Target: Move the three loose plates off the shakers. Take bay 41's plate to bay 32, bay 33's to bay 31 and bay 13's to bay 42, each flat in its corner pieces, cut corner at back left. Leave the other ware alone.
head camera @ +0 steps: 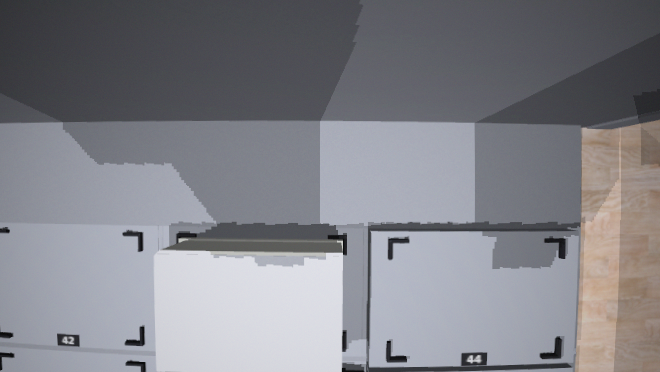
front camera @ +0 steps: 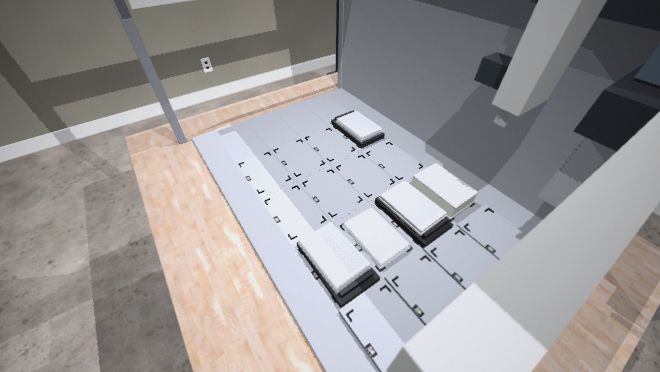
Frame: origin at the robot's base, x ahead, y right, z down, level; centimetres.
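Where they show: gripper, between the fingertips: (front camera: 563,188); robot's base, origin of its link: (front camera: 240,164).
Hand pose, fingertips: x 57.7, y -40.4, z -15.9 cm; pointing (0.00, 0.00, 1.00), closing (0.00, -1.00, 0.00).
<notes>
Things, the pixels of their top centre, and the offset from my fingertips. "spot": a spot on its surface instead.
- Bay 41's white plate, centre of its top: (front camera: 359,123) dx -50.6, dy +4.2, dz +12.3 cm
- black shaker, a spot on its surface: (front camera: 371,141) spot: dx -43.9, dy +4.7, dz +14.7 cm
- Bay 33's white plate, centre of its top: (front camera: 412,203) dx -18.8, dy +14.6, dz +12.3 cm
- second shaker, a spot on its surface: (front camera: 436,236) spot: dx -10.4, dy +15.7, dz +14.1 cm
- Bay 13's white plate, centre of its top: (front camera: 333,251) dx -18.9, dy +36.1, dz +12.3 cm
- third shaker, a spot on its surface: (front camera: 361,291) spot: dx -10.3, dy +36.1, dz +14.2 cm
- Bay 31, a spot on its surface: (front camera: 331,144) spot: dx -50.7, dy +14.4, dz +15.9 cm
- bay 32, a spot on its surface: (front camera: 365,176) spot: dx -34.2, dy +14.9, dz +15.9 cm
- bay 42, a spot on its surface: (head camera: 70,285) (front camera: 394,160) spot: dx -34.5, dy +4.0, dz +15.9 cm
- tall white block, centre of its top: (head camera: 246,314) (front camera: 445,183) dx -18.5, dy +4.0, dz +11.7 cm
Bay 41's white plate (front camera: 359,124) lies on a black shaker (front camera: 371,141) at the far end, by the back wall, in the front view. Bay 33's white plate (front camera: 414,207) lies on a second shaker (front camera: 436,236) near the middle. Bay 13's white plate (front camera: 336,257) lies on a third shaker (front camera: 361,291) at the front edge of the deck. Bay 31 (front camera: 331,144), bay 32 (front camera: 365,176) and bay 42 (front camera: 395,161) (head camera: 70,285) show bare surface between their black corner pieces. The gripper's jaws do not show in either view.
A tall white block (front camera: 445,185) (head camera: 250,310) stands in bay 43, close behind bay 33's plate. Another white plate (front camera: 377,236) lies in bay 23, between bays 13 and 33. A pale column (front camera: 545,60) hangs at upper right. A large pale beam (front camera: 590,215) hides the deck's near right part.
</notes>
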